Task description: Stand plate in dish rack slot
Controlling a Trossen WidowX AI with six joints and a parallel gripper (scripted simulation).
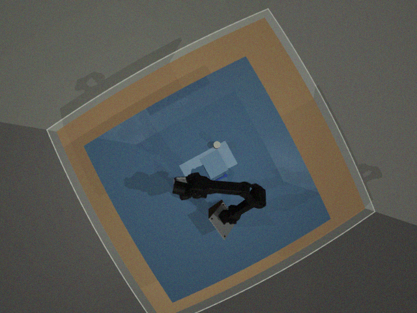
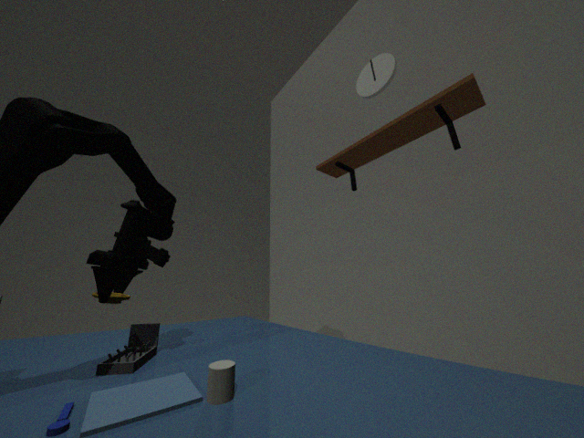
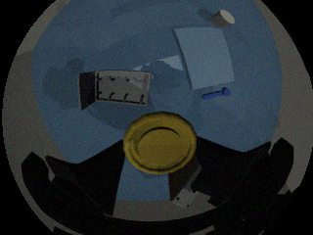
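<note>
Right now my gripper tip is 60 mm short of the grey dish rack, 60 mm to the right of it and 130 mm above it. Also, from my gripper tip: light-blue board: 60 mm ahead, 150 mm to the right, 150 mm below; then yellow plate: 10 mm above; then blue spoon: 40 mm behind, 150 mm to the right, 150 mm below.
</note>
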